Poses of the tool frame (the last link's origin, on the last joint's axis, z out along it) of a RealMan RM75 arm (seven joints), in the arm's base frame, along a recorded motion.
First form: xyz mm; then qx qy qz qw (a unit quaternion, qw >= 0).
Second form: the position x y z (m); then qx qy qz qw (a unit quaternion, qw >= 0). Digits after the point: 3 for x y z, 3 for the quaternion.
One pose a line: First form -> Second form
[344, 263, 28, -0.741, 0.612, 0.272, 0.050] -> [0.344, 0.263, 0.028, -0.741, 0.612, 0.272, 0.050]
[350, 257, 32, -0.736, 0.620, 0.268, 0.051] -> [0.350, 0.257, 0.032, -0.736, 0.620, 0.268, 0.051]
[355, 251, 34, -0.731, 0.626, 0.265, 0.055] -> [0.355, 0.251, 0.034, -0.731, 0.626, 0.265, 0.055]
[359, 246, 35, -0.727, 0.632, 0.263, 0.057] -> [0.359, 0.246, 0.035, -0.727, 0.632, 0.263, 0.057]
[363, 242, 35, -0.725, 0.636, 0.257, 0.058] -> [0.363, 0.242, 0.035, -0.725, 0.636, 0.257, 0.058]
